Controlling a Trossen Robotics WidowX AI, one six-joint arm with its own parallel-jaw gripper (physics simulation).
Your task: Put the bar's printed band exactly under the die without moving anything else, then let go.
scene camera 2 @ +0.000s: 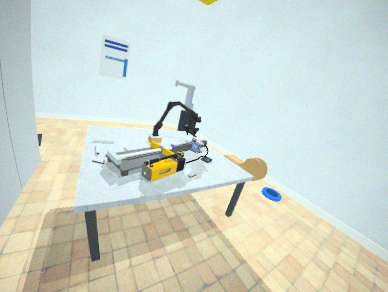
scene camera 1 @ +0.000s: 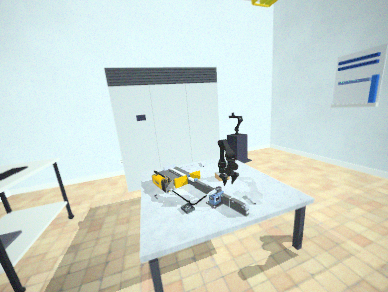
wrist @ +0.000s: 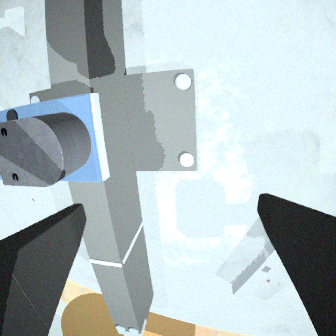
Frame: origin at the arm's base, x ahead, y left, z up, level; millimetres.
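Where they show: gripper, between the fingertips: [scene camera 2: 190,136] [scene camera 1: 228,185] [wrist: 171,207]; arm's base, origin of its link: [scene camera 2: 155,135].
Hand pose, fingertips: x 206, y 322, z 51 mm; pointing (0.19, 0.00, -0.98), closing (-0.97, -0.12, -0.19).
Note:
Things, the pixels of their top centre, and the offset from my fingertips. "*": a spot on its surface instead. Level surfaces: height alone.
- table, height of its surface: 119 mm down
- thin white band, a spot on its surface: [wrist: 106,262] * 61 mm ahead, 99 mm left, 43 mm down
- dark rounded head, a spot on its surface: [wrist: 75,145] * 60 mm ahead, 22 mm right, 13 mm down
- flat grey plate, height of its surface: 111 mm down
- small black box, a spot on its surface: [scene camera 1: 188,207] * 339 mm ahead, 85 mm right, 117 mm down
- slim grey piece, centre of its top: [wrist: 265,268] [scene camera 1: 250,198] 115 mm back, 131 mm left, 99 mm down
A long grey bar [scene camera 1: 235,204] [scene camera 2: 180,147] [wrist: 112,212] lies across the table [scene camera 1: 170,235] [scene camera 2: 95,187]. A thin white band [wrist: 106,262] crosses it near its far end in the wrist view. A blue block [scene camera 1: 215,198] [scene camera 2: 197,146] [wrist: 87,172] with a dark rounded head [wrist: 75,145] sits at the bar. I cannot tell which part is the die. A flat grey plate [wrist: 175,120] with white round spots extends beside the bar. My gripper [scene camera 1: 230,183] [scene camera 2: 192,133] [wrist: 171,207] is open and empty, above the table near the blue block.
Yellow parts [scene camera 1: 159,181] [scene camera 2: 162,170] stand by a grey frame. A small black box [scene camera 1: 188,207] [scene camera 2: 206,159] has a cable. A slim grey piece [scene camera 1: 249,201] [wrist: 245,270] lies beside the bar. A tan block [scene camera 1: 220,176] [scene camera 2: 154,138] stands near the arm.

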